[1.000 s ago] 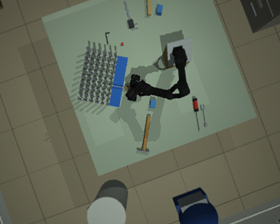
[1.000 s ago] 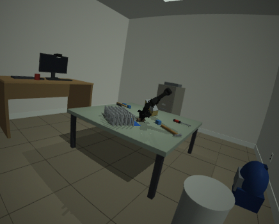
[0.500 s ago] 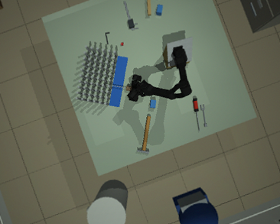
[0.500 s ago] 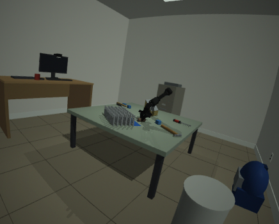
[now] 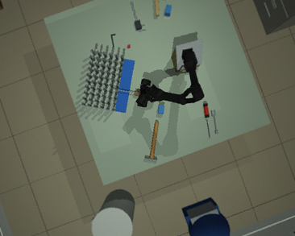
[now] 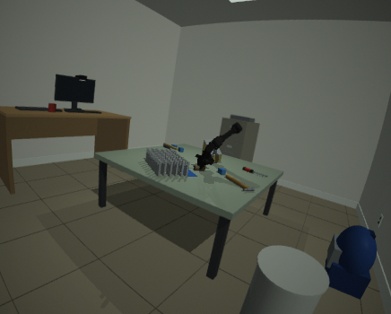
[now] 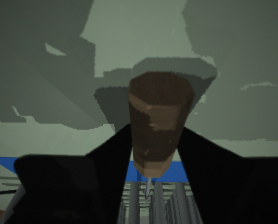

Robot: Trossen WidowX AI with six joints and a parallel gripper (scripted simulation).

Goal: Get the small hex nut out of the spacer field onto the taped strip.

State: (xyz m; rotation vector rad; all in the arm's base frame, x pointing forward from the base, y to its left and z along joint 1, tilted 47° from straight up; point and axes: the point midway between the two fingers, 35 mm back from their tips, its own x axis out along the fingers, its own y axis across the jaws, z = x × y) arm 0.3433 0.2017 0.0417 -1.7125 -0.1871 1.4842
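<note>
Now: the blue taped strip 100 mm ahead of my gripper tip, 90 mm to the right of it and 10 mm below it. Also, from my gripper tip: small red piece (360 mm to the right); then wrench (480 mm behind, 320 mm to the left, 10 mm below).
</note>
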